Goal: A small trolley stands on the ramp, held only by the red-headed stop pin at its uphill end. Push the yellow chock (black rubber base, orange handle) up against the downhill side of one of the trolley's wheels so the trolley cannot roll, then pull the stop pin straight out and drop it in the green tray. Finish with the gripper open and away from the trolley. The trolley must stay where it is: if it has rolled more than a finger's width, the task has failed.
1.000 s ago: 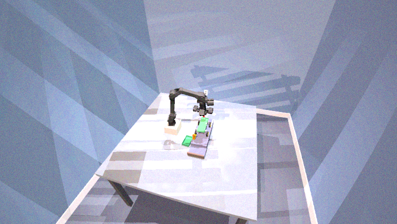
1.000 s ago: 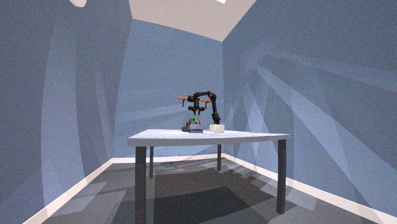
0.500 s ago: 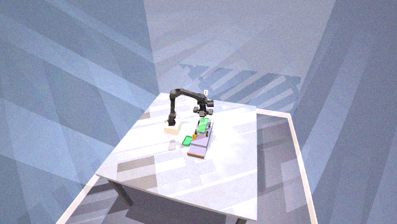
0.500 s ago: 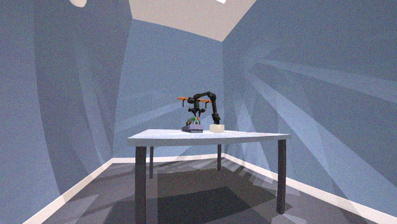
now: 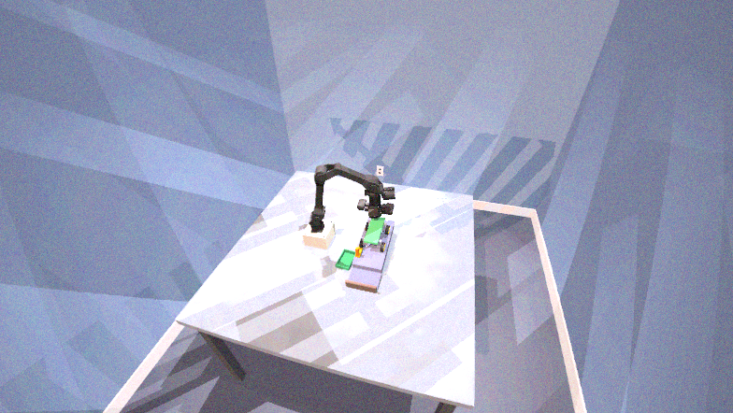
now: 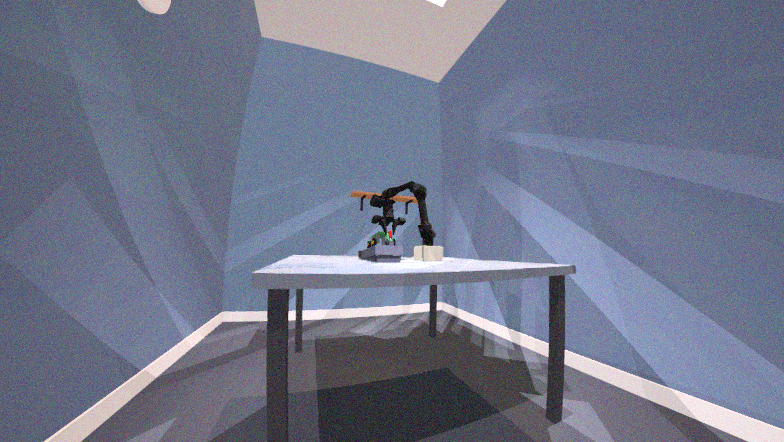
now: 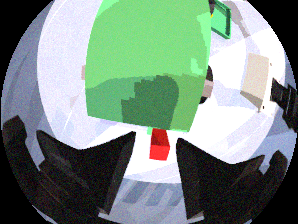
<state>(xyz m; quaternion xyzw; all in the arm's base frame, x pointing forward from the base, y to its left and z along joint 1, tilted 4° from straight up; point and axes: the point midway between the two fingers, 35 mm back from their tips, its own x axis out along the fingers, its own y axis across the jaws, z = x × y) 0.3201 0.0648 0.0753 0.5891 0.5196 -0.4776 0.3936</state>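
The red-headed stop pin lies 2 cm below my gripper tip and 1 cm to the left of it. Round my gripper tip: green-topped trolley: 11 cm to the right, 4 cm below; then yellow chock: 20 cm to the right, 7 cm below, 7 cm behind; then grey ramp: 12 cm to the right, 10 cm below.
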